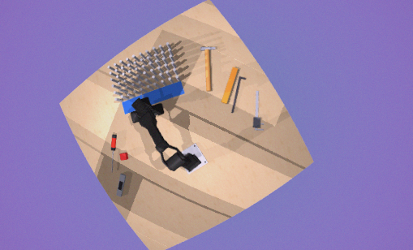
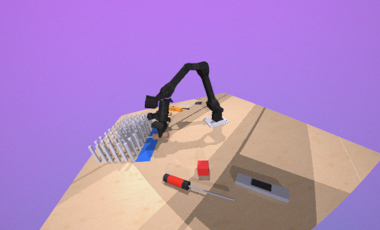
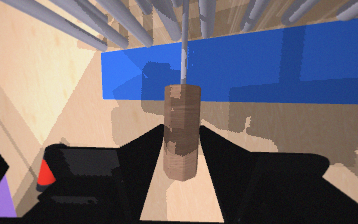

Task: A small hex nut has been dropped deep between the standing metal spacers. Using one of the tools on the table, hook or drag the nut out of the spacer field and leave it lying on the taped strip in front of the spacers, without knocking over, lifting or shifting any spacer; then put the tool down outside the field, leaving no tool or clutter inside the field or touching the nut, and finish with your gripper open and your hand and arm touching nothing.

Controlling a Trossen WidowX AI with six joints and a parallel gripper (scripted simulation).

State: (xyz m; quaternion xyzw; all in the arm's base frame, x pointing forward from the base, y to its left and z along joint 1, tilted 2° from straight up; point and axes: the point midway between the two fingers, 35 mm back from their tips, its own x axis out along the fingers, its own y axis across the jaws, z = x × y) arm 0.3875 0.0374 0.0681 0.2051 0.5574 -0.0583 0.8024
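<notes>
Now: gripper tip 7 cm to the left of the blue taped strip, 5 cm short of it and 3 cm above it. From my gripper tip the other things lie so: red cube: 30 cm to the left, 12 cm behind, 2 cm below; then orange bar: 48 cm to the right, 17 cm behind, 2 cm below; then thin metal rod tool: 10 cm ahead, 4 cm to the right.
</notes>
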